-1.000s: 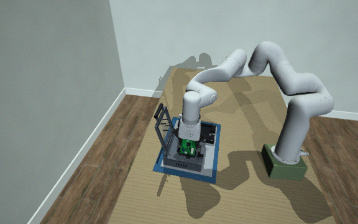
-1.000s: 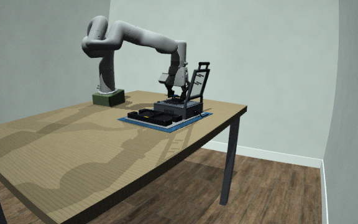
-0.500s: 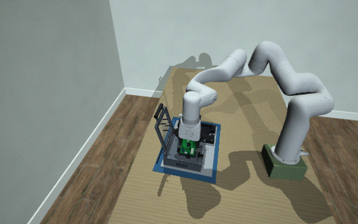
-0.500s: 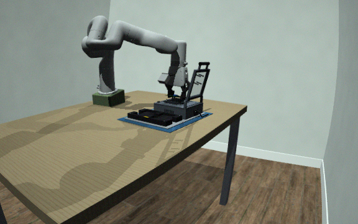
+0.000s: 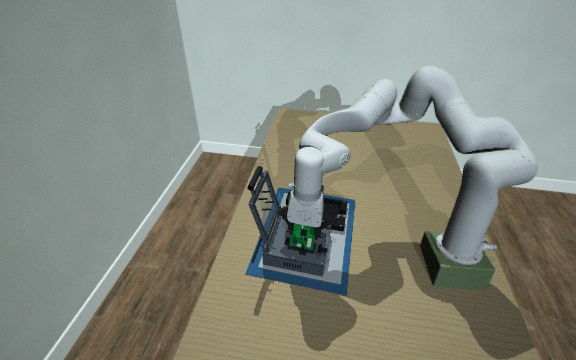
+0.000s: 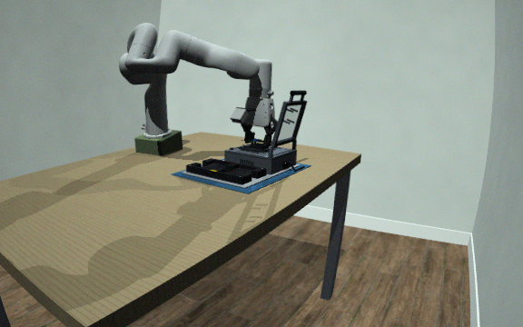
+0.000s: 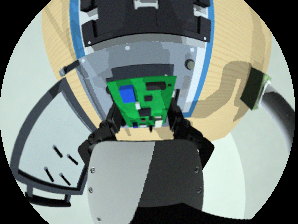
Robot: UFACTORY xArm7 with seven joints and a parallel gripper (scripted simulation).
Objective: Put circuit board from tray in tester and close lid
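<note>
Right now my hand is right at the green circuit board. Also, from my hand: lid: 12 cm ahead, 2 cm to the right, 9 cm above; then tester plate: 1 cm ahead, 1 cm to the left, 2 cm below.
</note>
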